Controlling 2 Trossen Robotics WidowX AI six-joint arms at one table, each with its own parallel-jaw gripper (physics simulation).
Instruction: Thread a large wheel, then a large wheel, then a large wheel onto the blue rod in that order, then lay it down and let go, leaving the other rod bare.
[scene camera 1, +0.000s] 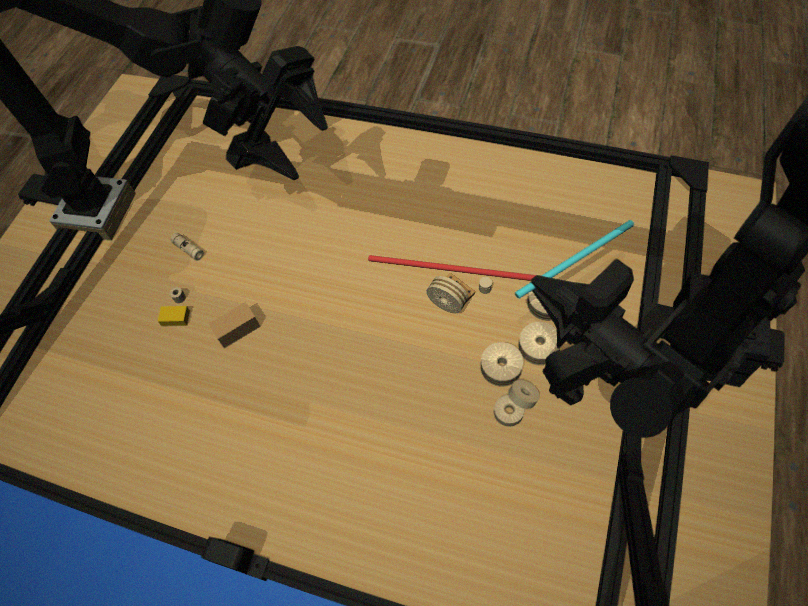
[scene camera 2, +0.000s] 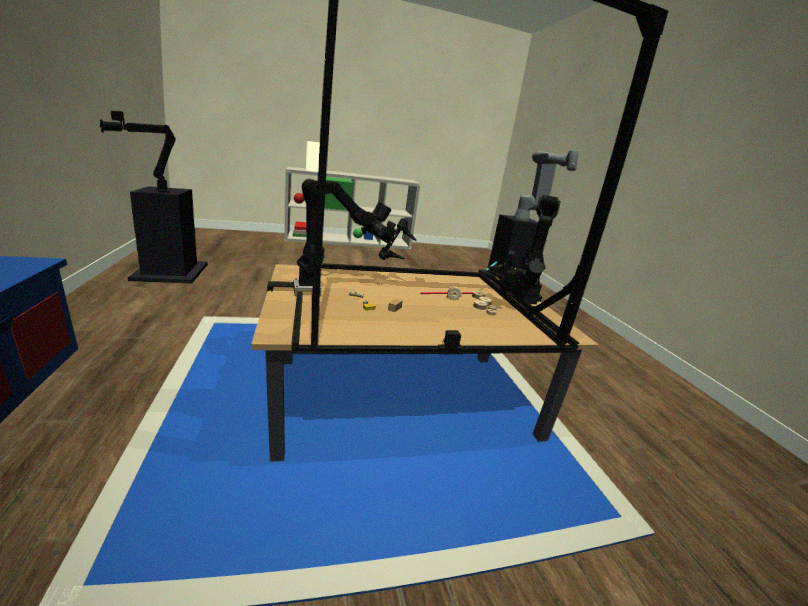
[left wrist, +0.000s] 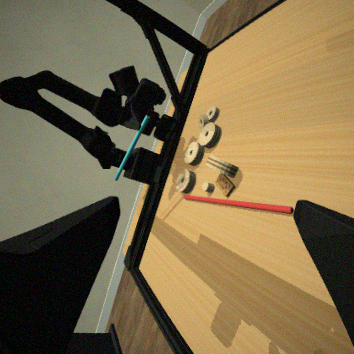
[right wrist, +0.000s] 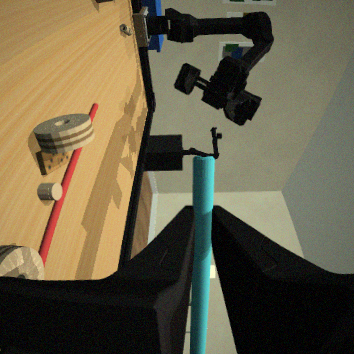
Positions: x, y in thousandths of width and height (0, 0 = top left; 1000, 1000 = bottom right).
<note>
The left gripper (scene camera 1: 384, 255) is open, holding nothing. Also in view: a dark block (scene camera 1: 298, 531). The right gripper (scene camera 1: 659, 463) holds a blue rod (scene camera 1: 779, 370); nothing else touches it. A red rod (right wrist: 143, 640) rests on the table.
The blue rod also shows in the right wrist view (right wrist: 572, 468). The left gripper also shows in scene camera 2 (scene camera 2: 508, 412), in the left wrist view (left wrist: 586, 583) and in the right wrist view (right wrist: 575, 264). The right gripper is seen too in scene camera 2 (scene camera 2: 602, 443), in the left wrist view (left wrist: 400, 363) and in the right wrist view (right wrist: 569, 603). The left wrist view does not show the dark block: it is out of frame.
</note>
